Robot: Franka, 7 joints.
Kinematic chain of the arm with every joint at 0, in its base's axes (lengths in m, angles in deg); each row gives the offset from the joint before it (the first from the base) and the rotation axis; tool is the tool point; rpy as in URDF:
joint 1: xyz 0 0 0.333 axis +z
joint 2: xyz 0 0 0 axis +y
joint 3: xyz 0 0 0.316 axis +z
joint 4: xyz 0.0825 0 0 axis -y
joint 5: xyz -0.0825 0 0.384 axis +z
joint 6: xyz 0 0 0 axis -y
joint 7: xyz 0.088 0 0 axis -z
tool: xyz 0 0 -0.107 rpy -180 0 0
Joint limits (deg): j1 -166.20..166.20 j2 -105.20..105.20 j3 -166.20..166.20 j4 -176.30..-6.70 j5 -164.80..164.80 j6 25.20..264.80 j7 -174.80..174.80
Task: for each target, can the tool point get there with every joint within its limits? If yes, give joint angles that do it. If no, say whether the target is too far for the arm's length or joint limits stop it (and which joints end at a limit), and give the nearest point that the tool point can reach.
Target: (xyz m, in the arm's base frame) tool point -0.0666 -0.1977 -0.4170
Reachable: no: joint limits stop it (at a limit: joint 2) | nearest point -0.0691 -0.2050 -0.3565 | short by 0.061 m
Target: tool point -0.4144 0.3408 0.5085
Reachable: yes | joints 55.11 -42.94 68.91 -130.36 137.88 106.61 52.59
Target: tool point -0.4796 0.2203 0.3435
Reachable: yes | joints -96.92 -52.22 -94.70 -110.66 -25.35 85.24 -113.65
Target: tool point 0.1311 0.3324 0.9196
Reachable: yes | joints -24.18 21.96 104.43 -66.53 -92.94 230.83 105.52
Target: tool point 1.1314 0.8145 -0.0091
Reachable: no: too far | nearest point 0.6762 0.4868 0.1285 | short by 0.578 m
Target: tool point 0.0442 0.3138 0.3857
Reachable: yes | joints -51.56 25.36 108.49 -160.34 85.30 61.31 14.96
